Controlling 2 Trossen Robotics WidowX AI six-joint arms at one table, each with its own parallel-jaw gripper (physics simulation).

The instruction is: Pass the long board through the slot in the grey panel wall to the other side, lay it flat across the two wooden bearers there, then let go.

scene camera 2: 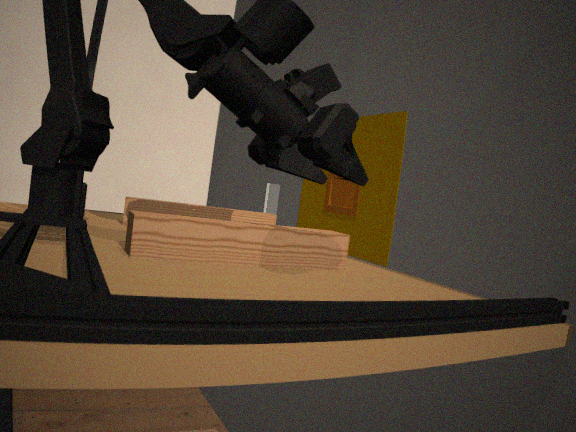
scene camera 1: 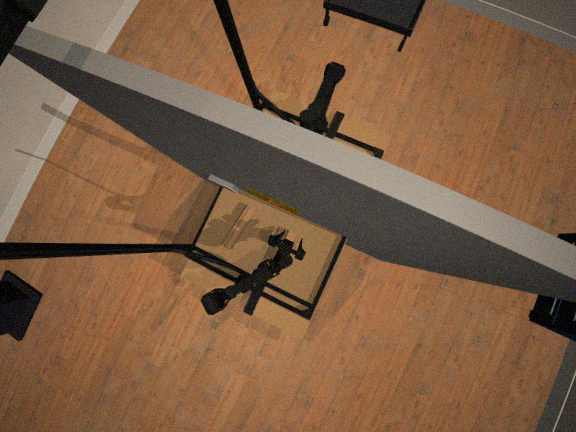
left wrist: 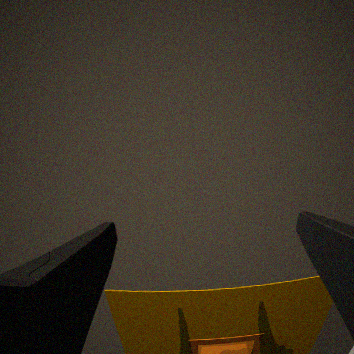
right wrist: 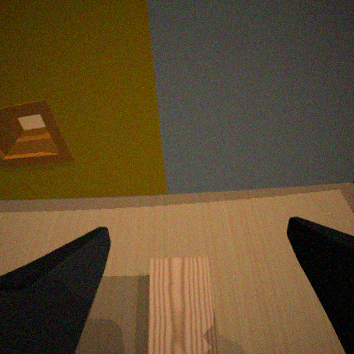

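The grey panel wall (scene camera 1: 320,185) (scene camera 2: 475,175) (left wrist: 200,150) (right wrist: 250,100) carries a yellow panel (scene camera 2: 382,150) (left wrist: 150,310) (right wrist: 100,60) with an orange-edged slot (scene camera 2: 341,211) (left wrist: 225,339) (right wrist: 57,132). Two wooden bearers lie side by side on the right arm's table: the nearer bearer (scene camera 2: 225,245) and the farther bearer (scene camera 2: 250,216). The end of one bearer (right wrist: 179,300) shows low between the right fingers. My right gripper (scene camera 1: 292,237) (scene camera 2: 345,181) (right wrist: 199,232) is open and empty, above the table near the wall. My left gripper (left wrist: 208,227) is open and empty, facing the wall above the slot. The long board shows in none of the views.
The right arm's table (scene camera 1: 305,275) (scene camera 2: 200,280) (right wrist: 270,225) meets the wall's lower face. A small pale upright piece (scene camera 1: 221,183) (scene camera 2: 271,198) stands at the wall beside the yellow panel. Dark frame rails (scene camera 2: 300,320) run along the table. The left arm stands beyond the wall.
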